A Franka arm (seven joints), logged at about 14 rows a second.
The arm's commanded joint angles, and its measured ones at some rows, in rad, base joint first. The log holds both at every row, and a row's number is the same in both.
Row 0, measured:
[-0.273 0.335 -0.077 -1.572 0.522 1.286 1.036]
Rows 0 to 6, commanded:
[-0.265 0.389 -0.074 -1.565 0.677 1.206 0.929]
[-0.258 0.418 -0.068 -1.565 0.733 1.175 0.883]
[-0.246 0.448 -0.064 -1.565 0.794 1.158 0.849]
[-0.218 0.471 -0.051 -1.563 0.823 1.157 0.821]
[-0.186 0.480 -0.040 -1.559 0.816 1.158 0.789]
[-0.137 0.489 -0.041 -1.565 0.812 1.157 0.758]
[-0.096 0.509 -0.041 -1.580 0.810 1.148 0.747]
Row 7, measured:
[-0.173 0.485 -0.035 -1.578 0.789 1.174 0.784]
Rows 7 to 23, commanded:
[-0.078 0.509 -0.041 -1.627 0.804 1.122 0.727]
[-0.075 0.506 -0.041 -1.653 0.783 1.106 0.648]
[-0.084 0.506 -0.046 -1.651 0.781 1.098 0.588]
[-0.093 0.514 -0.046 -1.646 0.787 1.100 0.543]
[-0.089 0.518 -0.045 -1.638 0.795 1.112 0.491]
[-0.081 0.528 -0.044 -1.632 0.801 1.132 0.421]
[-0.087 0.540 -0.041 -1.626 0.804 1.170 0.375]
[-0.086 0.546 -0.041 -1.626 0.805 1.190 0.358]
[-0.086 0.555 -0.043 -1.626 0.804 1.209 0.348]
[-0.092 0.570 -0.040 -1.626 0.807 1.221 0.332]
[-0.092 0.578 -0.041 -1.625 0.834 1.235 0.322]
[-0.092 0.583 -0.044 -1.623 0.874 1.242 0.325]
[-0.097 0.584 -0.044 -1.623 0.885 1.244 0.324]
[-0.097 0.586 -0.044 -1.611 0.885 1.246 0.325]
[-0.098 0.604 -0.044 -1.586 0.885 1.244 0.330]
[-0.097 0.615 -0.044 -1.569 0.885 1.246 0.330]
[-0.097 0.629 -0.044 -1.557 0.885 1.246 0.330]
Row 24, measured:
[-0.091 0.587 -0.045 -1.617 0.858 1.257 0.329]
